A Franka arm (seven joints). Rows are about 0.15 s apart.
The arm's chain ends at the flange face. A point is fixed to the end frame.
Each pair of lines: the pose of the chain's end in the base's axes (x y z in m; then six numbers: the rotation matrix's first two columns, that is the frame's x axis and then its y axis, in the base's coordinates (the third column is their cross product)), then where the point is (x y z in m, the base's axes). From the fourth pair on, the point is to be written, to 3 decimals.
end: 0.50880, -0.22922, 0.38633, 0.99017, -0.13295, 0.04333, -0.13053, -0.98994, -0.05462
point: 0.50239 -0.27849 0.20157
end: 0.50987, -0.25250, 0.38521, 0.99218, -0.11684, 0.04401, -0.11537, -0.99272, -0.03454
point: 0.50391 -0.30555 0.20149
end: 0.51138, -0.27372, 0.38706, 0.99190, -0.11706, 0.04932, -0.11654, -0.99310, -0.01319
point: 0.50586 -0.33076 0.20452
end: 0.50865, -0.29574, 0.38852, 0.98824, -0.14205, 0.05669, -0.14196, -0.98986, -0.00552
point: 0.503 -0.354 0.206
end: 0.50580, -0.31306, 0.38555, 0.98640, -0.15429, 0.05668, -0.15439, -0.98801, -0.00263
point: 0.499 -0.372 0.204
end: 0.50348, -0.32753, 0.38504, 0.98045, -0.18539, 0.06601, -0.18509, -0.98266, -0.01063
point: 0.497 -0.385 0.203
